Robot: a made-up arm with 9 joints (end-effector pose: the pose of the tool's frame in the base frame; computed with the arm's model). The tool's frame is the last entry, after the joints.
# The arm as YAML. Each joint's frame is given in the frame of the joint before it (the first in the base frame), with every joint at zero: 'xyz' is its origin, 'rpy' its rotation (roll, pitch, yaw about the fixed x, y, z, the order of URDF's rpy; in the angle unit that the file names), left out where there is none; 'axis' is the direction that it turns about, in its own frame. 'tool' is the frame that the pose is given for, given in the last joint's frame.
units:
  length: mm
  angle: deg
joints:
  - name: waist
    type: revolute
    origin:
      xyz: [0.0, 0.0, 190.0]
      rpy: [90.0, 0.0, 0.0]
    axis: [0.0, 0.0, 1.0]
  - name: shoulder
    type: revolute
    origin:
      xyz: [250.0, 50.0, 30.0]
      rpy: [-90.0, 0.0, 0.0]
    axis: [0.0, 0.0, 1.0]
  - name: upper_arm
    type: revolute
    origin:
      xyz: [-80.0, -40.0, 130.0]
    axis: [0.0, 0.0, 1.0]
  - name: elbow
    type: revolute
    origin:
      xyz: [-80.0, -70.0, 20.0]
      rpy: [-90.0, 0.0, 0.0]
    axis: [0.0, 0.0, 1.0]
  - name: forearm
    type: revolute
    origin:
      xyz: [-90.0, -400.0, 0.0]
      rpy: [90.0, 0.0, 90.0]
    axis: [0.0, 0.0, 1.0]
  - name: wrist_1
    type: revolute
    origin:
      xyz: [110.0, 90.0, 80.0]
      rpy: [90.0, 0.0, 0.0]
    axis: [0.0, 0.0, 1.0]
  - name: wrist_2
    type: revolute
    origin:
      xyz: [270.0, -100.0, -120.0]
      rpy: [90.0, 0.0, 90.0]
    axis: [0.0, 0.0, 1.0]
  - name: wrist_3
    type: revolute
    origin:
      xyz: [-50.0, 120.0, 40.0]
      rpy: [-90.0, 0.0, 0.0]
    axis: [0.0, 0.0, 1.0]
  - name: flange
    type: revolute
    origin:
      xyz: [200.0, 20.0, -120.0]
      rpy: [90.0, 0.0, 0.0]
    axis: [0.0, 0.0, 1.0]
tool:
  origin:
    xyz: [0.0, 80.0, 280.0]
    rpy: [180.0, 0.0, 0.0]
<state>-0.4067 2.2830 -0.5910 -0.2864 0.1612 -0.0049 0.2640 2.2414 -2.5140</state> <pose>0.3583 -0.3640 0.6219 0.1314 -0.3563 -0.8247 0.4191</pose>
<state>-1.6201 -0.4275 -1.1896 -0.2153 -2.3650 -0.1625 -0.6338 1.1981 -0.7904</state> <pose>0.6145 0.0301 0.5153 0.0623 0.0343 -0.9361 -0.3445</pose>
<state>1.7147 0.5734 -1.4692 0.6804 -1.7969 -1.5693 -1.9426 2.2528 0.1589</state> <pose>-0.3297 -0.2381 0.1959 0.5332 0.4437 -0.6482 -0.3140</pose>
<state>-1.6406 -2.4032 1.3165 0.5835 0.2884 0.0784 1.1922 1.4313 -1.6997</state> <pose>0.3691 0.0024 -0.1077 0.3330 -0.3664 0.8564 0.1463</pose>
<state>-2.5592 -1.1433 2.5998 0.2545 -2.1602 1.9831 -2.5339 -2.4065 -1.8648</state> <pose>0.2145 0.2081 -0.2238 0.4471 -0.6554 0.1571 0.5881</pose>
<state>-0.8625 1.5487 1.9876 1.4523 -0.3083 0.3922 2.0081 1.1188 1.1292</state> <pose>0.4553 0.1427 0.1175 0.6318 0.7371 -0.1997 0.1328</pose>
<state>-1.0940 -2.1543 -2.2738 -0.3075 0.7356 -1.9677 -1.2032 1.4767 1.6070</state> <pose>0.7703 -0.4643 0.4065 0.0720 -0.1232 0.9453 0.2932</pose>
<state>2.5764 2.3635 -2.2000 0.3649 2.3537 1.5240 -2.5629 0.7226 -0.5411</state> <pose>-1.3326 -0.0242 -0.1931 0.6441 0.3236 0.6887 0.0786</pose>
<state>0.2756 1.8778 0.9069 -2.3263 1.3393 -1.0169 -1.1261 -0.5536 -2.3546</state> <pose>0.4229 -0.4177 -0.3845 0.6931 0.3847 0.3164 0.5210</pose>
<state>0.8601 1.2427 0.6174 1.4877 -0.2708 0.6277 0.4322 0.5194 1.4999</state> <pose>0.3340 -0.2218 0.3839 0.8011 -0.1712 -0.5687 0.0743</pose>
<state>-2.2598 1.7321 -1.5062 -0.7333 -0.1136 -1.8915 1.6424 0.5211 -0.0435</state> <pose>0.5900 -0.3557 0.2483 0.1399 -0.6416 0.6737 0.3389</pose>
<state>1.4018 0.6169 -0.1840 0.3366 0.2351 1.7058 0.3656 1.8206 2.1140</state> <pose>-0.5089 0.0617 0.5771 0.4053 -0.7894 0.1256 -0.4436</pose>
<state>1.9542 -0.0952 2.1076 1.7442 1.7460 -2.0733 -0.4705 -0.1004 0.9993</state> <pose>-0.6315 0.5700 0.1484 0.5853 -0.1732 0.7341 -0.2975</pose>
